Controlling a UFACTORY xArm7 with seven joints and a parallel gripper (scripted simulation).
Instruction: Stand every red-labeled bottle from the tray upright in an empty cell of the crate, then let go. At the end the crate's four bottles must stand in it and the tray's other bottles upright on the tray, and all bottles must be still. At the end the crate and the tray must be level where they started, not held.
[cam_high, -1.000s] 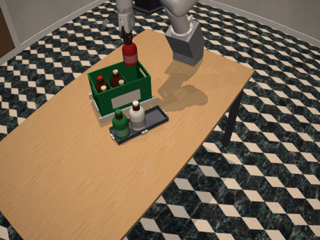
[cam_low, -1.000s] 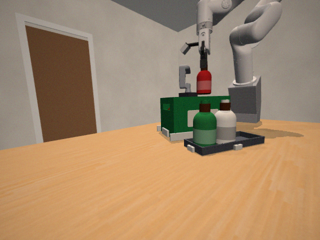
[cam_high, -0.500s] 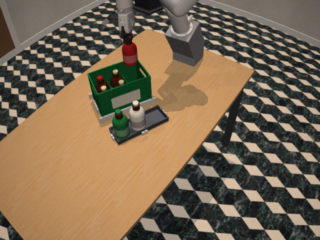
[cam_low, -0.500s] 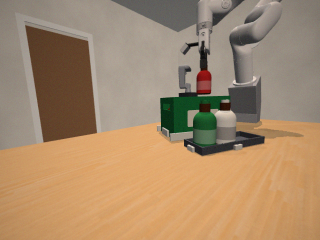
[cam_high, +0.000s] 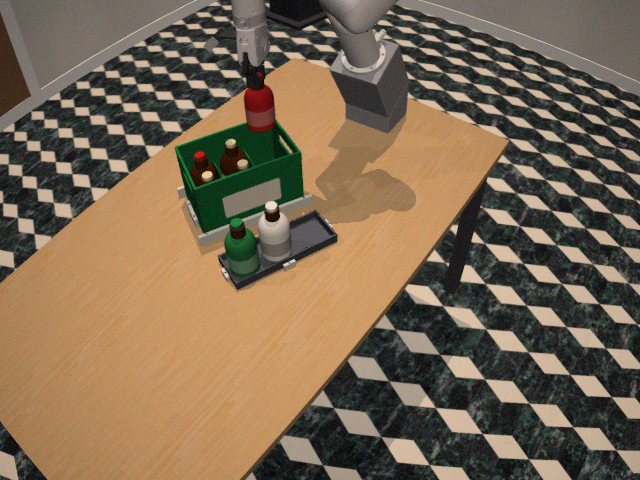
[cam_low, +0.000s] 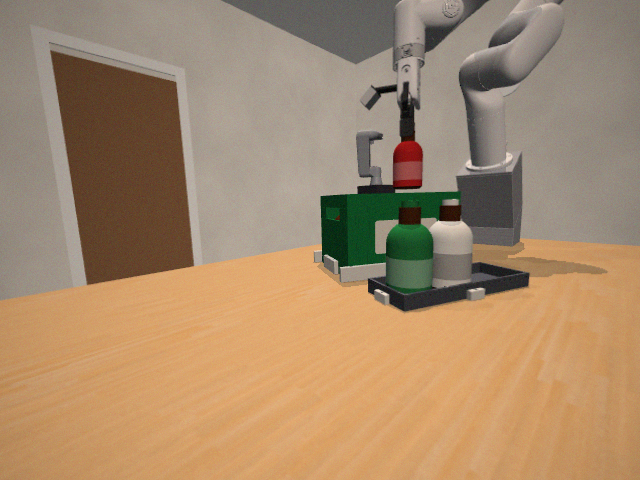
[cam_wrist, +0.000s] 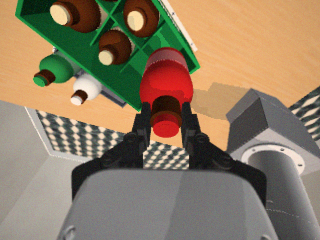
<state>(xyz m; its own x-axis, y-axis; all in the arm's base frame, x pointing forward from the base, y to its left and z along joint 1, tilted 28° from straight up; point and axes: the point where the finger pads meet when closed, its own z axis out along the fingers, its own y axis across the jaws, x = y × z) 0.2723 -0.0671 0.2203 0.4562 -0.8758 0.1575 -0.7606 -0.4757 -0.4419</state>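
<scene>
My gripper is now 70 mm above the red-labeled bottle. Round my hand: green crate: 100 mm ahead, 10 mm to the left, 250 mm below; then green bottle: 250 mm ahead, 190 mm to the left, 250 mm below; then white bottle: 160 mm ahead, 210 mm to the left, 250 mm below.
</scene>
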